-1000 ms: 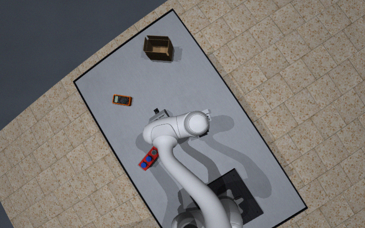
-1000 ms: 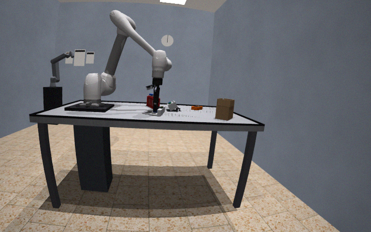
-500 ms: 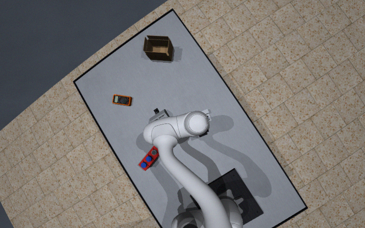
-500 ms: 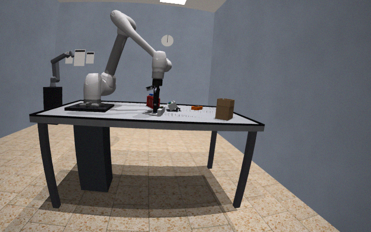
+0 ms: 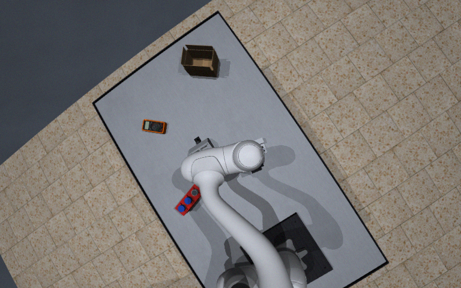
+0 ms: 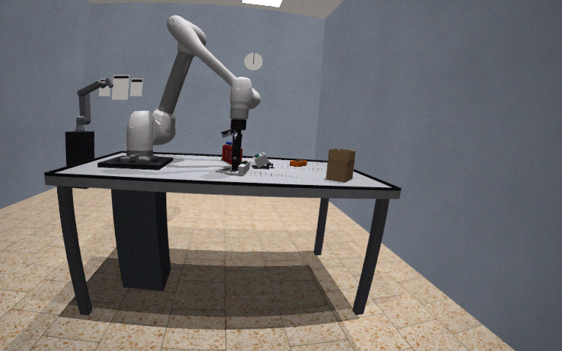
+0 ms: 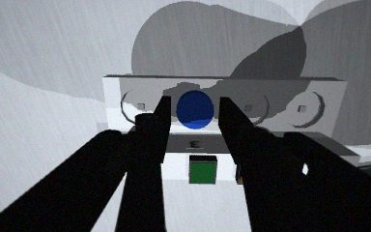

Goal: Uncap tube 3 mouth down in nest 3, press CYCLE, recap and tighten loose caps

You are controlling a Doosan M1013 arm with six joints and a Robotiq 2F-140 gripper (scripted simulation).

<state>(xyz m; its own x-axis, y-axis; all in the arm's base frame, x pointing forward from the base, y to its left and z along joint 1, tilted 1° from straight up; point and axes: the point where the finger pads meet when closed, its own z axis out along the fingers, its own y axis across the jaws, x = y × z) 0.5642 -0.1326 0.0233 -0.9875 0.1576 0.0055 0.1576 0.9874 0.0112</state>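
My gripper is now 30 mm above the blue cap. From my hand the other things lie so: key housing 210 mm to the left, 130 mm ahead, 10 mm above; green ready key 190 mm to the left, 120 mm ahead, 20 mm above; blue cycle key 230 mm to the left, 110 mm ahead, 20 mm above.
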